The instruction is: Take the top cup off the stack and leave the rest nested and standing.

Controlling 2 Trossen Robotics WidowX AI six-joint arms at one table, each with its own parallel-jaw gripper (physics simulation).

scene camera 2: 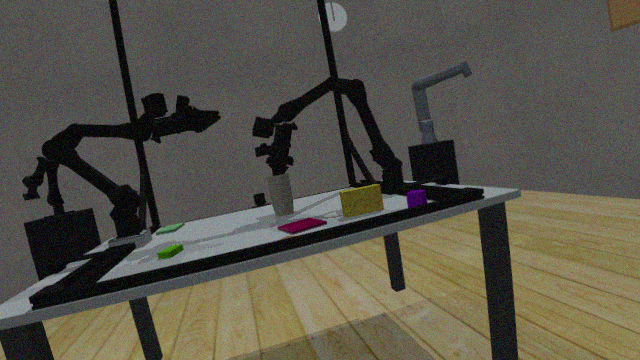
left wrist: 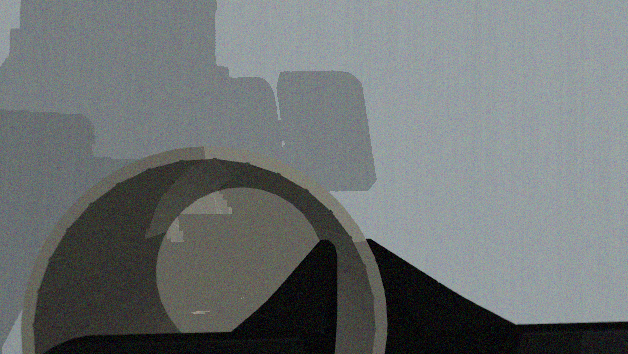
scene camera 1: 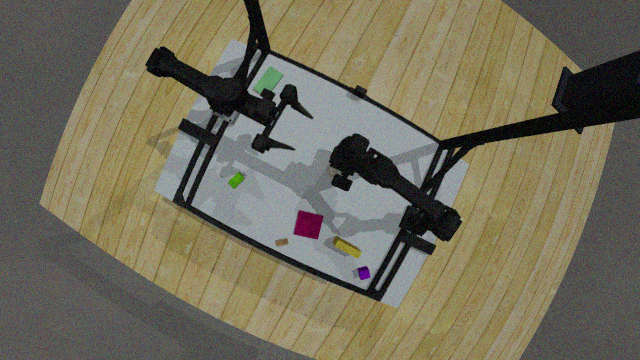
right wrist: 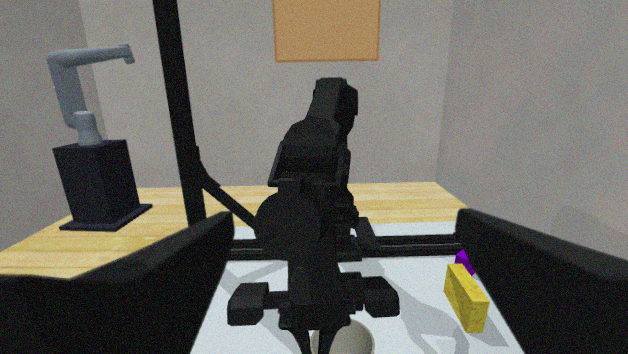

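Seen in the pictures: left gripper, fingertip midpoint: (left wrist: 344, 253); right gripper, fingertip midpoint: (scene camera 2: 219, 114) (scene camera 1: 304, 133) (right wrist: 344, 220); left arm's base at its link origin: (scene camera 2: 394, 185) (scene camera 1: 414, 220) (right wrist: 339, 244); right arm's base at its link origin: (scene camera 2: 129, 234) (scene camera 1: 227, 107).
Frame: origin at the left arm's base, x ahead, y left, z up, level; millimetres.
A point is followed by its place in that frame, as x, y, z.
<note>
The stack of beige-grey cups (scene camera 2: 281, 196) {406, -18, 45} stands upright on the white table (scene camera 1: 376, 121) {321, -310, -22} (scene camera 2: 229, 225) {584, -84, -21}. Its open top shows in the left wrist view (left wrist: 225, 260) {403, -49, 64} and in the right wrist view (right wrist: 356, 338) {376, -34, 91}. My left gripper (scene camera 1: 338, 173) (scene camera 2: 278, 171) (left wrist: 344, 253) {407, -88, 78} comes down from above and is shut on the wall of the top cup, with one finger inside and one outside the rim. In scene camera 1 the arm hides most of the stack. My right gripper (scene camera 1: 302, 132) {545, -81, 341} (scene camera 2: 216, 116) {545, -81, 341} is open and empty, raised well to the left of the stack.
A magenta flat square (scene camera 1: 308, 224) {406, 186, -14} (scene camera 2: 302, 225) {407, 209, -13}, a yellow block (scene camera 1: 347, 247) {238, 200, 49} (scene camera 2: 361, 200) {237, 220, 16} (right wrist: 465, 298) {262, 187, 36}, a purple cube (scene camera 1: 363, 273) {117, 284, 19} (scene camera 2: 416, 197) {121, 304, 6}, a small brown block (scene camera 1: 281, 242) {475, 299, -13}, a green block (scene camera 1: 236, 180) {738, 143, -6} (scene camera 2: 170, 251) {736, 173, -7} and a light green tile (scene camera 1: 268, 79) {798, -283, -11} lie on the table.
</note>
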